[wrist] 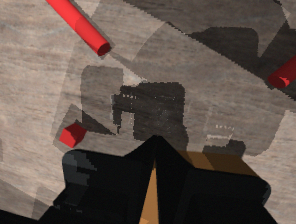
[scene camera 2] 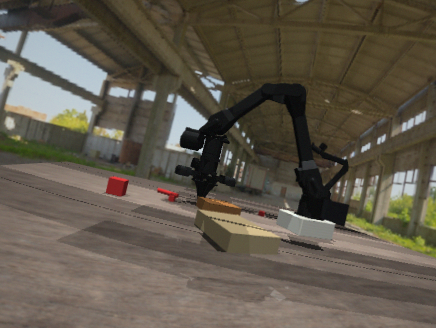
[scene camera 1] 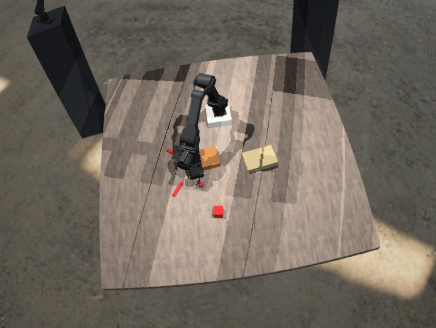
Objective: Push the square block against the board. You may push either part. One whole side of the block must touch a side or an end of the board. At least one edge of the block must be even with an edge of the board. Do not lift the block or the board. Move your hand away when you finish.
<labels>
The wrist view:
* my gripper: 156, 139
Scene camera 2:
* my gripper: 199, 202
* tan board: 234, 234
</labels>
